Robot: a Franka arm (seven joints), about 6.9 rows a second.
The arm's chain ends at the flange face. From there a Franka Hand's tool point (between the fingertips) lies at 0.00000 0.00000 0.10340 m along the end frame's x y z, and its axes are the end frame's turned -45 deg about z.
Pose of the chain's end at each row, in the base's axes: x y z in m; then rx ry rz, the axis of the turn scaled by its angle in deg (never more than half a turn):
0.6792 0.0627 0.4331 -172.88 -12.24 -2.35
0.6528 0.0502 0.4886 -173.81 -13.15 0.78
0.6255 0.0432 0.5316 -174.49 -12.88 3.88
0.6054 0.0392 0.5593 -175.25 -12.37 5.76
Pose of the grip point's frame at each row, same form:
0.6811 0.0749 0.3304 -155.94 -77.92 -6.07
0.6511 0.0604 0.3857 -155.74 -78.76 -2.60
0.6203 0.0518 0.4287 -155.79 -78.43 0.66
0.5981 0.0463 0.4564 -156.24 -78.03 2.83

